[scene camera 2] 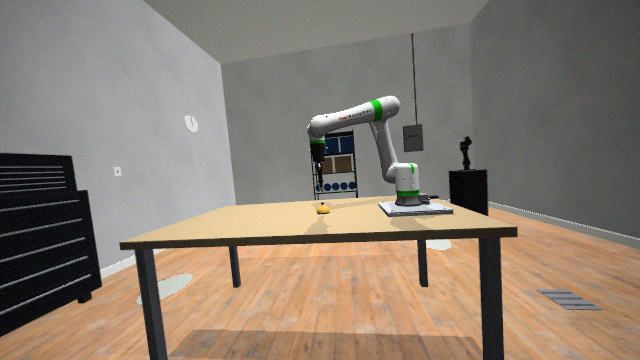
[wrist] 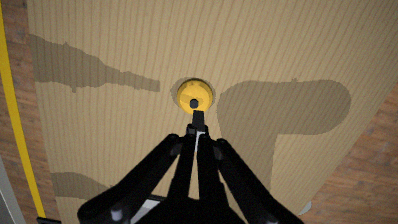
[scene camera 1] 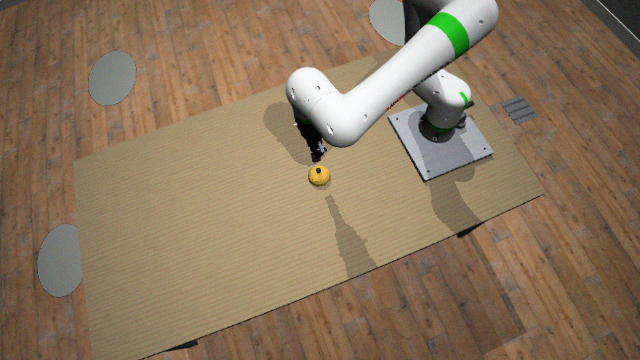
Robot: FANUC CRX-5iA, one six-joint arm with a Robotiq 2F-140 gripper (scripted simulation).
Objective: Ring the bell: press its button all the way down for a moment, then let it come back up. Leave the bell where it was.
I see my gripper and a small yellow bell.
